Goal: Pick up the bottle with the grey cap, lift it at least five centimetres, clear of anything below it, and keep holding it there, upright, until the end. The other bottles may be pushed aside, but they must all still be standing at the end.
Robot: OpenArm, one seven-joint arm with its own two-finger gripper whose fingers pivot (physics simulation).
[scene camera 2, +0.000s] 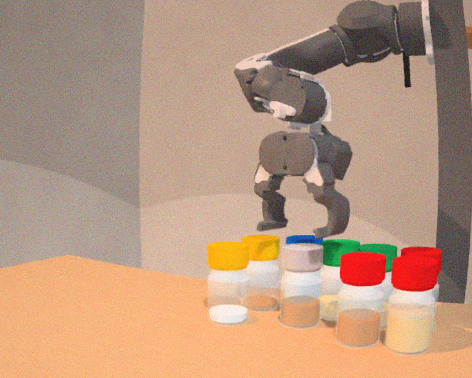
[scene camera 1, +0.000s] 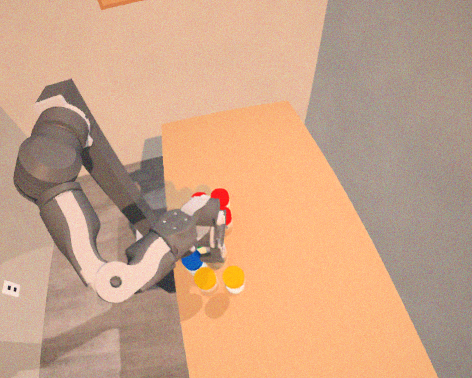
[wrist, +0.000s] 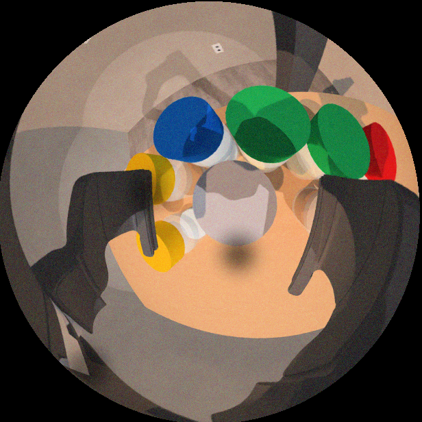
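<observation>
The bottle with the grey cap (scene camera 2: 302,257) (wrist: 235,202) stands upright on the table (scene camera 1: 290,200) (scene camera 2: 125,325) (wrist: 240,310), with brown contents. In scene camera 1 it is hidden behind the gripper. My gripper (scene camera 1: 220,235) (scene camera 2: 301,230) (wrist: 219,224) is partly open and empty, pointing down. In scene camera 2 its fingertips are slightly above the level of the grey cap, one on each side. In the wrist view the cap shows between the two fingers, somewhat above the line of their tips.
Two yellow-capped bottles (scene camera 1: 233,276) (scene camera 2: 228,256) (wrist: 162,246) and a blue-capped one (scene camera 1: 192,261) (scene camera 2: 304,239) (wrist: 188,129) stand close by. Green-capped bottles (scene camera 2: 341,251) (wrist: 268,122) stand behind in scene camera 2. Three red-capped bottles (scene camera 1: 219,197) (scene camera 2: 363,269) stand on the right there.
</observation>
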